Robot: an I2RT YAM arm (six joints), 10 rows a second.
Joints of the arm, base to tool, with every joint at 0 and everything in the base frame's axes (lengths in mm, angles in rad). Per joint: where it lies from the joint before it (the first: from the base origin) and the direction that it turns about. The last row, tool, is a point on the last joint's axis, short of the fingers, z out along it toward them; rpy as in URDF.
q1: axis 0 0 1 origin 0 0 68
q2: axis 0 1 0 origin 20 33.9 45.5
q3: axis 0 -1 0 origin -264 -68.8 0
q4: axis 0 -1 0 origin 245 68.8 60
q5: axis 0 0 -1 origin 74 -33.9 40.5
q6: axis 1 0 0 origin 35.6 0 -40.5
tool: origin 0 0 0 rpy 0 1.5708 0
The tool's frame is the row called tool.
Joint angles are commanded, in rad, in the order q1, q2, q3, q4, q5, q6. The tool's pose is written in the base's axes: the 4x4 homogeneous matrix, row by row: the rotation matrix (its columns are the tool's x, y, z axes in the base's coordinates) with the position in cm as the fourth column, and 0 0 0 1 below. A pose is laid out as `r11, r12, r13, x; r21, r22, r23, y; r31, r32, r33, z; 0, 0, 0, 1`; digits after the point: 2 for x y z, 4 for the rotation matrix.
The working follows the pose.
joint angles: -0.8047, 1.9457, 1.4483, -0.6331, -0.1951, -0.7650
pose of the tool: -0.9024, 0.0343, 0.4296, 28.72; -0.0420, 0.9851, -0.1669, -28.85; -0.4289, -0.1687, -0.8875, 19.65; 0, 0, 0, 1
Where each joint sits with the arm in this pose, in the base's axes (m; each line is computed from the numbers above, not from the rounded line before):
q1: 0.0000 0.0000 0.0680
q2: 0.0383 0.0091 0.1135
q3: 0.0557 -0.1083 0.3592
q4: 0.2745 -0.2364 0.2950
q5: 0.2973 -0.3090 0.2453
q6: 0.2872 -0.2885 0.1965
the tool: 0.2872 -0.2885 0.1965

